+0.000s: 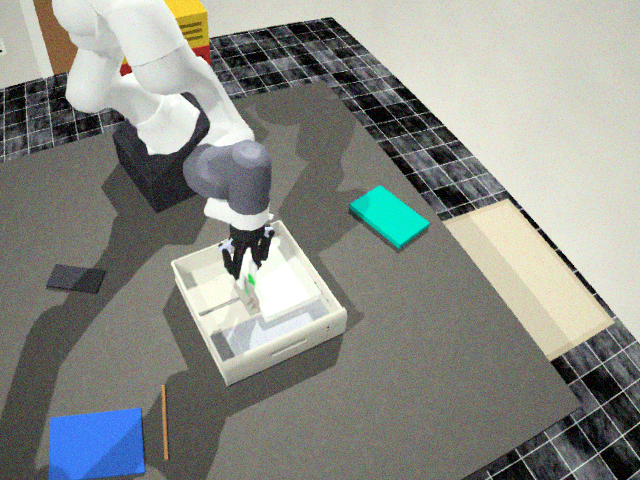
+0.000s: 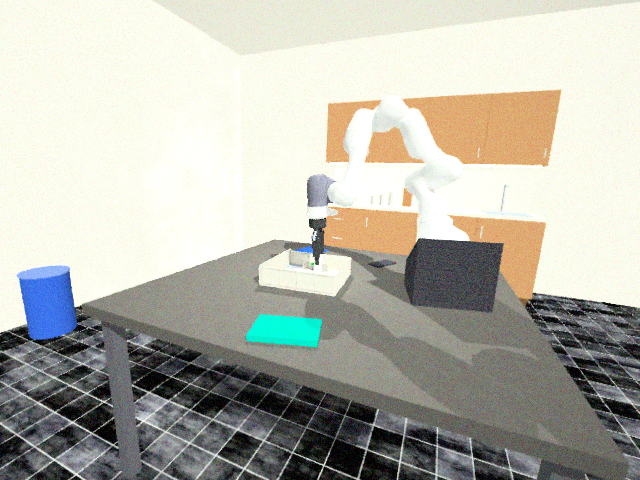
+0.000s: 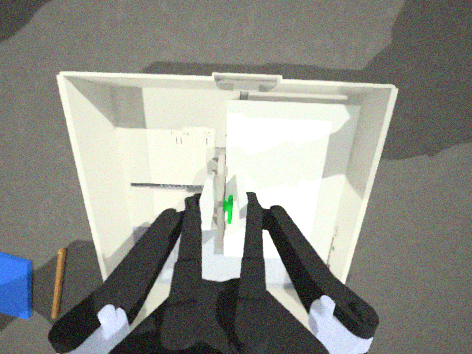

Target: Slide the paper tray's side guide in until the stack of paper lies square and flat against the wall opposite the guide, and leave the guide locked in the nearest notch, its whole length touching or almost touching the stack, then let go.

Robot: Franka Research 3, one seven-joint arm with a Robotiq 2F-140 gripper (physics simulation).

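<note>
The cream paper tray (image 1: 289, 350) (image 2: 289, 278) (image 3: 133, 76) sits mid-table. The white paper stack (image 1: 284, 294) (image 3: 282, 152) lies in its right half, its edges running parallel to the tray walls and reaching close to the right wall. The upright side guide (image 1: 248, 291) (image 3: 218, 178) stands along the stack's left edge and carries a green latch (image 3: 228, 208). My gripper (image 1: 247, 273) (image 2: 316, 260) (image 3: 225, 185) points straight down into the tray. Its fingers stand a little apart on either side of the guide's tab, with a gap on each side, and hold nothing.
A teal book (image 1: 389, 215) (image 2: 284, 330) lies right of the tray. A blue folder (image 1: 95, 443) (image 3: 12, 284) and a wooden stick (image 1: 164, 421) (image 3: 58, 282) lie at the front left. A dark slab (image 1: 75, 277) lies left. The arm's black base block (image 2: 451, 273) stands behind.
</note>
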